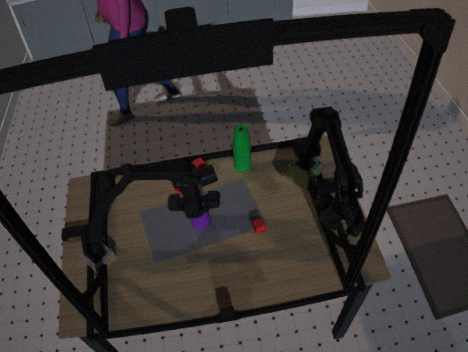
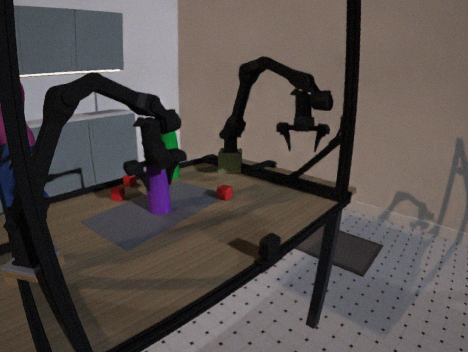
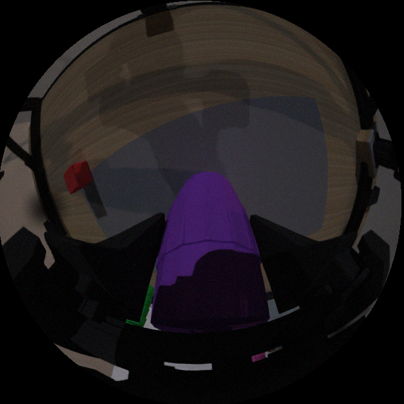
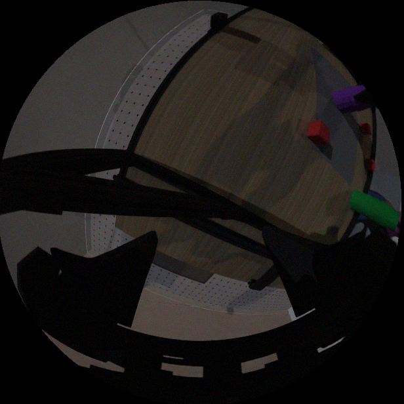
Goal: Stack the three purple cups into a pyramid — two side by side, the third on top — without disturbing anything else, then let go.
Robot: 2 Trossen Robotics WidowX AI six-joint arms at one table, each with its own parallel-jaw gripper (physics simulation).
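Places are measured from the left arm's base along level axes (x ahead, y left, z up), in millimetres.
Where they show: left gripper, fingertip midpoint: (image 2: 159, 187); right gripper, fingertip midpoint: (image 2: 302, 151); left arm's base at its link origin: (image 1: 96, 253) (image 2: 31, 258); right arm's base at its link origin: (image 1: 305, 163) (image 2: 230, 151).
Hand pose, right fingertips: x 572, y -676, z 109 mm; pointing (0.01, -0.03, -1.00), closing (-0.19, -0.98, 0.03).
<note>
Each offset is from my right fingertips to the top centre of the thing. "spot": to the spot under its first point. Level surfaces: height alone.
A tall purple column {dx -202, dy +477, dz -27 mm} (image 1: 201, 221) (image 2: 159, 200) (image 3: 207, 200) (image 4: 346, 100) stands upright on the grey mat {dz -150 mm} (image 1: 162, 240) (image 2: 122, 234) (image 3: 285, 145). It looks like the purple cups nested in one another, but I cannot count them; separate cups do not show. My left gripper (image 2: 160, 184) (image 3: 208, 219) points down and is shut on the upper part of the purple column, one finger on each side. My right gripper (image 2: 302, 150) (image 4: 210, 234) is open and empty, raised high at the right side of the table, well away from the column.
Red cubes {dx -85, dy +277, dz -110 mm} (image 1: 258, 225) (image 2: 224, 192) (image 3: 78, 176) (image 4: 318, 131) lie at the mat's right edge and behind the left gripper (image 1: 199, 163) (image 2: 117, 193). A tall green bottle {spot: dx +107, dy +501, dz -16 mm} (image 1: 242, 150) (image 4: 374, 209) stands at the back. A black frame surrounds the table. A person stands behind it.
</note>
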